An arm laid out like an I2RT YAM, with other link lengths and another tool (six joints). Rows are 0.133 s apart.
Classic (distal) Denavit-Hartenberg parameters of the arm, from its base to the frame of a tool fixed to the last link. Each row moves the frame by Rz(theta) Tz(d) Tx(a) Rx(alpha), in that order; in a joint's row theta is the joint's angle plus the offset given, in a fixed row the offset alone. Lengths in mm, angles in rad.
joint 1: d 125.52  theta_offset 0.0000  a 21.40  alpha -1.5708
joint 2: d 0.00  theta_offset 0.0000  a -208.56  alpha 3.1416
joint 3: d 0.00  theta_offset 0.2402  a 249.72  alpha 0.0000
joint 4: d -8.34  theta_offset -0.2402  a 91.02  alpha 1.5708
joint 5: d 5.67  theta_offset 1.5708  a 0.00  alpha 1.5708
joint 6: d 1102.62  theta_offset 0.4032  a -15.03  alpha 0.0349
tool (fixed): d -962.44  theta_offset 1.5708  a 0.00  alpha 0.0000
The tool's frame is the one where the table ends.
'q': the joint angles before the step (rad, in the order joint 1, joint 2, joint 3, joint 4, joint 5, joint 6). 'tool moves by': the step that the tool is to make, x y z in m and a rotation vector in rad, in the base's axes. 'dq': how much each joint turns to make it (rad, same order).
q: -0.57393, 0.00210, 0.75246, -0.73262, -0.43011, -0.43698
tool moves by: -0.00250, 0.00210, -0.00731, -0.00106, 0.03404, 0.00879
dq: -0.00003, -0.00036, 0.00651, -0.04387, -0.00881, -0.02136
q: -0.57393, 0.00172, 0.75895, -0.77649, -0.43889, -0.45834
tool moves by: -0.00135, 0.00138, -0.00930, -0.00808, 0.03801, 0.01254
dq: -0.00005, -0.00001, -0.00231, -0.03853, -0.01150, -0.03091
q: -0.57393, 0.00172, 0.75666, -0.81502, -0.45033, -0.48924
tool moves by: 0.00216, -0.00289, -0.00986, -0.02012, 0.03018, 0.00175
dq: 0.00008, -0.00001, -0.02177, -0.00875, 0.00084, -0.03699
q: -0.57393, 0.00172, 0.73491, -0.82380, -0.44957, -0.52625
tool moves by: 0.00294, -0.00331, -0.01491, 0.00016, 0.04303, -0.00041
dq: 0.00007, -0.00001, -0.03318, -0.01411, 0.00313, -0.02554
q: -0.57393, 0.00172, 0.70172, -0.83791, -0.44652, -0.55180
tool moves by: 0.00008, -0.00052, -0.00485, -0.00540, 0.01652, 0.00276
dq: 0.00005, -0.00003, -0.00725, -0.01030, -0.00071, -0.01525
